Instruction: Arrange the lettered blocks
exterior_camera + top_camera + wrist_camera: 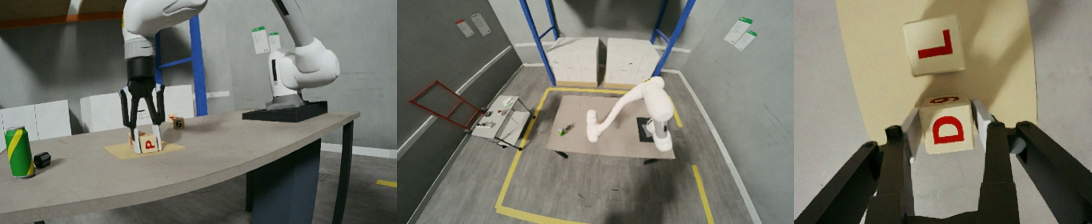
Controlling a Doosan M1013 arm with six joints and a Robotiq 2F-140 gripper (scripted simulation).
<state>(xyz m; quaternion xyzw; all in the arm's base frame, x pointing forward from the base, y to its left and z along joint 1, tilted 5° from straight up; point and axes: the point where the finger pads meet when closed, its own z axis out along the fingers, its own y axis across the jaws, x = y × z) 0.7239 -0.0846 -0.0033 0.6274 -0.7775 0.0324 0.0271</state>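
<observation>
My hand is 470 mm past the block, 440 mm to the left of it and 10 mm above it. Round my hand: tan mat 70 mm to the right, 30 mm below, 20 mm behind; then small black object 310 mm ahead, 110 mm to the right, 20 mm below; then yellow can 390 mm ahead, 30 mm to the right, 30 mm above.
</observation>
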